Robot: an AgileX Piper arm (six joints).
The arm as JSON. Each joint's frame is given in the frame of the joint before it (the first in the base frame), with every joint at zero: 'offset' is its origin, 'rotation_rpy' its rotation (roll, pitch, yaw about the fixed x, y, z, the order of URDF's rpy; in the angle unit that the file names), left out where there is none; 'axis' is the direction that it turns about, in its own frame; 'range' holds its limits. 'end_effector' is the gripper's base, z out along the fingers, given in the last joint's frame.
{
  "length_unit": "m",
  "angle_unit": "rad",
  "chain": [
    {
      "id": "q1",
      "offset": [
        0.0,
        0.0,
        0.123
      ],
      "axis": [
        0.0,
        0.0,
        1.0
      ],
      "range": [
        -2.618,
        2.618
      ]
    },
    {
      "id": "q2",
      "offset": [
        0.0,
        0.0,
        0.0
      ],
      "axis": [
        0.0,
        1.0,
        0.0
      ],
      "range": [
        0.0,
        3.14
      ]
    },
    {
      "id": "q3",
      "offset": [
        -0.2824,
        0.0,
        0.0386
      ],
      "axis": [
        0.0,
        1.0,
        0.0
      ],
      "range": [
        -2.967,
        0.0
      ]
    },
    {
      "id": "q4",
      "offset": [
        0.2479,
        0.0,
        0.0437
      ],
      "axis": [
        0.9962,
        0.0,
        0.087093
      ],
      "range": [
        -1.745,
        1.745
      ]
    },
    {
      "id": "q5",
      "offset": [
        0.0,
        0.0,
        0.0
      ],
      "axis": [
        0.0,
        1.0,
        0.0
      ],
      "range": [
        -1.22,
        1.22
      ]
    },
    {
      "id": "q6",
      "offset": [
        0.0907,
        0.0,
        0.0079
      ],
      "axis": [
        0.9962,
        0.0,
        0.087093
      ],
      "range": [
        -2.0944,
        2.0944
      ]
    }
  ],
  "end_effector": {
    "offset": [
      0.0,
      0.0,
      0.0
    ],
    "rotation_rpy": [
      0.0,
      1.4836,
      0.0
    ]
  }
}
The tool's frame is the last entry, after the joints.
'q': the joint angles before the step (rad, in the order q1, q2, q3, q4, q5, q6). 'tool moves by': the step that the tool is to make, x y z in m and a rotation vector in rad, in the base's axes. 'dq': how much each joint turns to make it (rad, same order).
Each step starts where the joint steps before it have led.
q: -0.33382, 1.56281, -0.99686, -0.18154, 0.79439, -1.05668
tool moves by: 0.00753, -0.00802, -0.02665, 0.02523, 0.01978, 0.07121
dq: -0.03029, 0.07788, 0.01911, 0.05378, -0.08381, -0.12345
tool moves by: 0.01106, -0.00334, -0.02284, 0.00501, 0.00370, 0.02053
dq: -0.00001, 0.07912, 0.00004, 0.00249, -0.07568, -0.01483
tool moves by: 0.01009, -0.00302, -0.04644, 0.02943, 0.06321, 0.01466
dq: 0.00001, 0.14673, 0.00325, 0.00000, -0.08158, -0.00730
